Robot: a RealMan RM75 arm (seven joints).
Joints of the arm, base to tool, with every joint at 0 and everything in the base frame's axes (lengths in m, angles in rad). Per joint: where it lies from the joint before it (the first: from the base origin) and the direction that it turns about. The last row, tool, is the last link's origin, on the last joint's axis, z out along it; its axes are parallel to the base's.
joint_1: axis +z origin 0 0 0.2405
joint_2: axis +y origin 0 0 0
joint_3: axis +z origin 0 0 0.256
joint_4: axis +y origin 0 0 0
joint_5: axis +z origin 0 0 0.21
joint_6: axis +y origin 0 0 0
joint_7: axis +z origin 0 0 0.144
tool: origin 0 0 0
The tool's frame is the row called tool.
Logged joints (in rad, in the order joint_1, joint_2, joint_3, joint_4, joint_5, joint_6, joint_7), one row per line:
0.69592 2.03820 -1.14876 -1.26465 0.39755 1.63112 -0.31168
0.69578 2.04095 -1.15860 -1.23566 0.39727 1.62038 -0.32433
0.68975 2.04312 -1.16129 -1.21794 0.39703 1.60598 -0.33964
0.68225 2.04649 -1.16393 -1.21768 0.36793 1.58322 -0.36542
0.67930 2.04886 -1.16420 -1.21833 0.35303 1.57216 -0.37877
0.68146 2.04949 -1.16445 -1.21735 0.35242 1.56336 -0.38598
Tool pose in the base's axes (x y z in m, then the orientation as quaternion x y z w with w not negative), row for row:
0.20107 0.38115 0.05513 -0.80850 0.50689 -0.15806 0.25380
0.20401 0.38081 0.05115 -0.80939 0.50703 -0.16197 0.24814
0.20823 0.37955 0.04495 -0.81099 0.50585 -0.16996 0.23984
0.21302 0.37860 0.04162 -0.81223 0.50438 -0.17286 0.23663
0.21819 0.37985 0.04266 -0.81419 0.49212 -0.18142 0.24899
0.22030 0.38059 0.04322 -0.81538 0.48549 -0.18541 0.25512
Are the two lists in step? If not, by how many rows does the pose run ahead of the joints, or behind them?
The pose runs 1 row behind the joints: the pose in row i belongs to the joints in row i - 1.
